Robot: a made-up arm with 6 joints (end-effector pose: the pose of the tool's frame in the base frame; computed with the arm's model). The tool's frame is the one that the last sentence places. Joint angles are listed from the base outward.
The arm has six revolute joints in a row. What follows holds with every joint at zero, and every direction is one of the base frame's. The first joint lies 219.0 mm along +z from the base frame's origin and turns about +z. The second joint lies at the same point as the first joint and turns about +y. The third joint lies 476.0 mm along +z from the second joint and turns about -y. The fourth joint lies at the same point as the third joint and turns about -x. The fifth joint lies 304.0 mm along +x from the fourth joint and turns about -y. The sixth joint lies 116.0 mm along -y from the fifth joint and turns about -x. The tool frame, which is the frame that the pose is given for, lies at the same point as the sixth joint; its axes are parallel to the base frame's.
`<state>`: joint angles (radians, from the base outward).
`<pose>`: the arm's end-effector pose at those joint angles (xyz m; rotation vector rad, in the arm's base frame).
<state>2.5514 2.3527 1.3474 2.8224 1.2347 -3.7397</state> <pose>-0.5028 0.2042 -0.3536 -1.9181 1.3383 0.7228</pose>
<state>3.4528 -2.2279 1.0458 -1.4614 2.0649 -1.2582</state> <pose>0.6562 0.2244 0.0025 -0.1075 -0.1568 2.3831</pose>
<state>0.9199 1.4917 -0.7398 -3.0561 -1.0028 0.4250</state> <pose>0.0778 0.2929 0.0227 1.6279 1.2675 -1.0653</pose>
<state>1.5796 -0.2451 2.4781 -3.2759 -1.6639 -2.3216</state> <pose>-0.1114 -0.4006 0.7901 -2.1182 0.9478 1.6305</pose>
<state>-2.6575 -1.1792 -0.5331 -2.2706 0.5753 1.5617</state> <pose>0.1621 0.0008 0.5129 -0.2795 -1.3108 -2.6889</pose>
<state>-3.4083 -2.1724 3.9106 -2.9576 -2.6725 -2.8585</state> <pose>0.0652 -0.1360 -0.1316 2.7670 -0.5467 0.9350</pose>
